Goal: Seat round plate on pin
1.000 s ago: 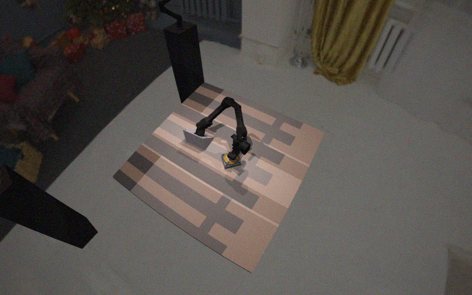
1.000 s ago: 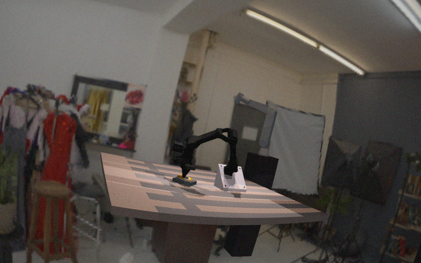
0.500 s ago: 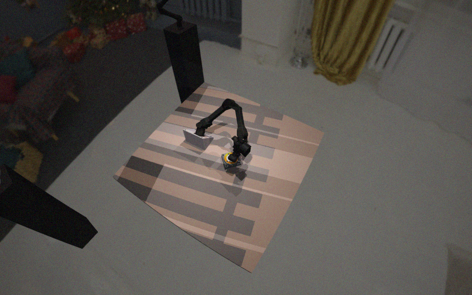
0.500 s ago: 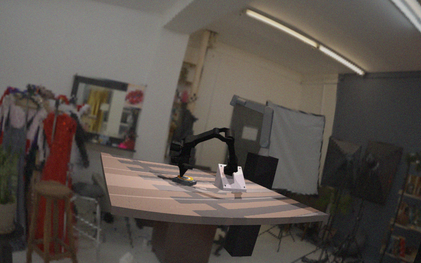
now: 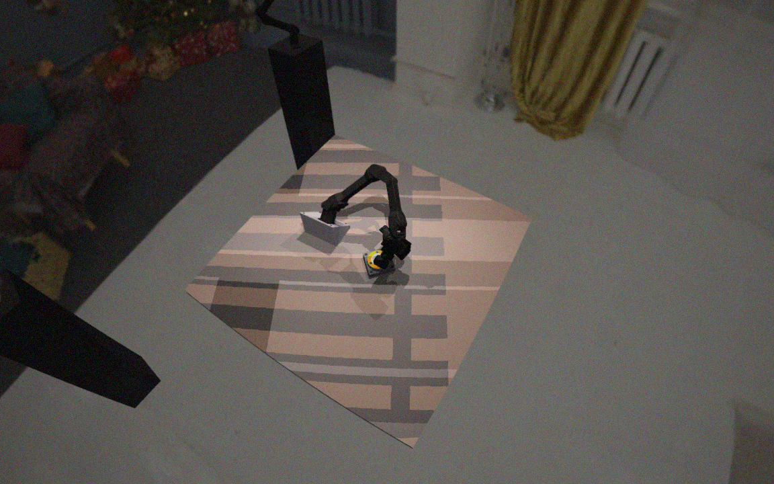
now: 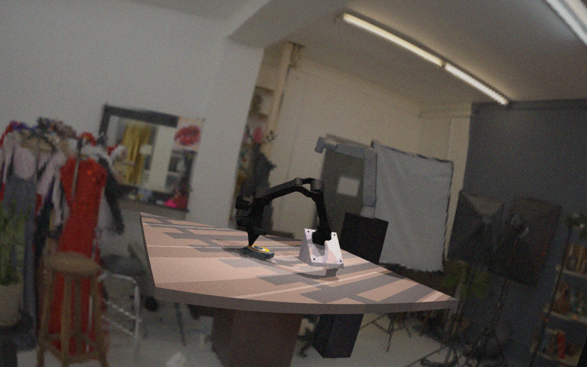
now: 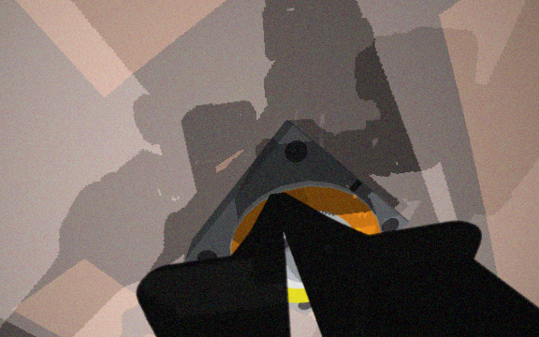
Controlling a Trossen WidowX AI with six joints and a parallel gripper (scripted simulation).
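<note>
The square base is 50 mm behind my gripper tip, 20 mm to the right of it and 20 mm below it.
</note>
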